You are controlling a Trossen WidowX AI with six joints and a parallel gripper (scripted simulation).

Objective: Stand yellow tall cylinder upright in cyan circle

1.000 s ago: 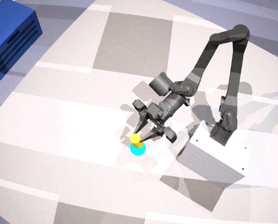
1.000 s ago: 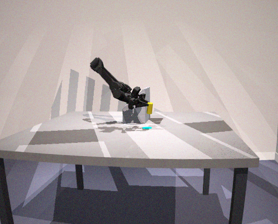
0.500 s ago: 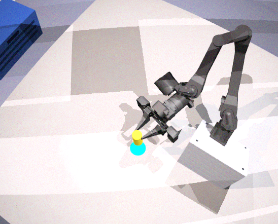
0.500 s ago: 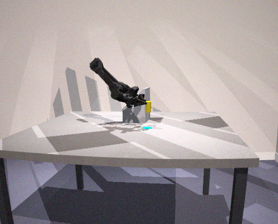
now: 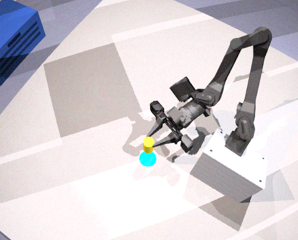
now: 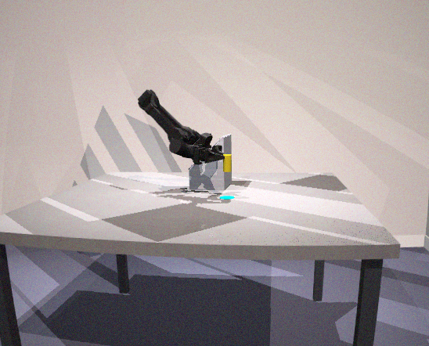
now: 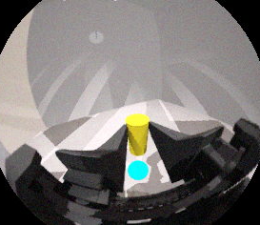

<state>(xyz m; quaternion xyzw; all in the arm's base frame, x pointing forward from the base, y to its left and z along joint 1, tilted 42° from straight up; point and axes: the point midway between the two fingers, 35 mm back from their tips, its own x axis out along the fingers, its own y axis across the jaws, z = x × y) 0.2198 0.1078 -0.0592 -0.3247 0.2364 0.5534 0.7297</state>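
Now: gripper tip 16 cm above the cyan circle. Also, from my gripper tip: yellow tall cylinder: 2 cm below.
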